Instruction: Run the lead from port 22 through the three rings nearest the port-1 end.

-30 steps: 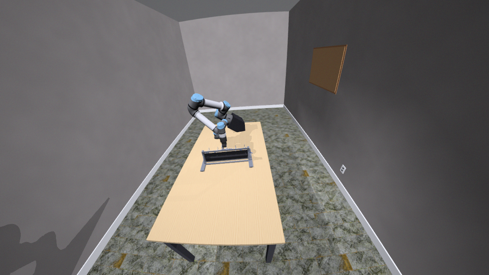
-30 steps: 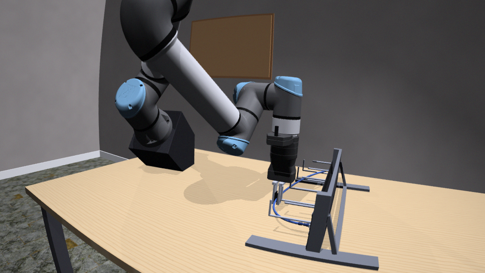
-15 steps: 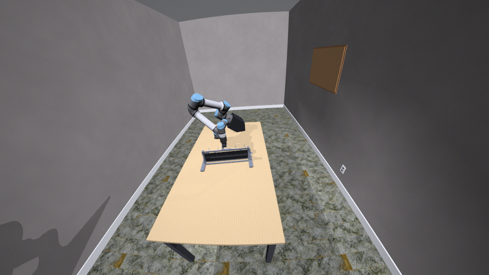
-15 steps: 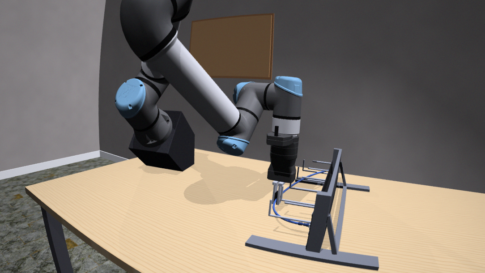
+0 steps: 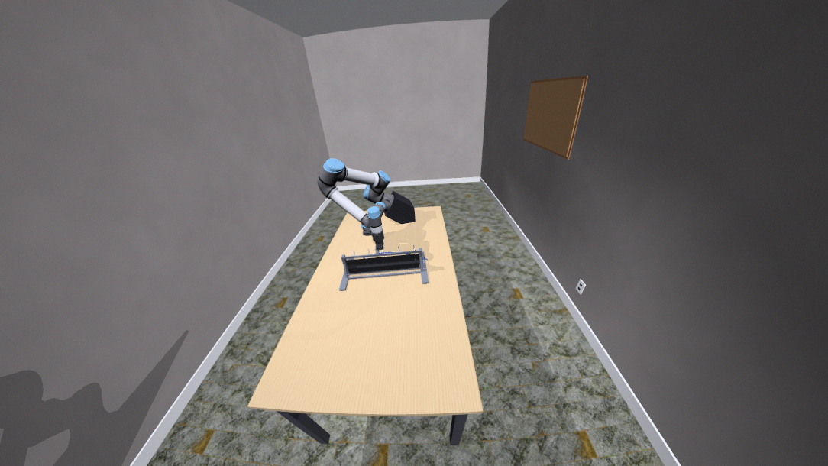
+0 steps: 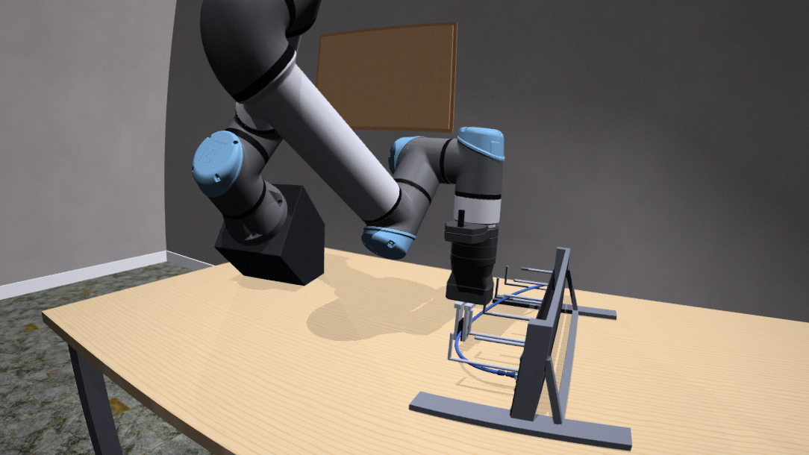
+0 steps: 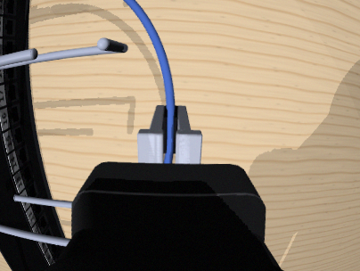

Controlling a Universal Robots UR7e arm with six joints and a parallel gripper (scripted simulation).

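Now: the grey rack 140 mm ahead of my hand, 60 mm to the left of it and 30 mm above it.
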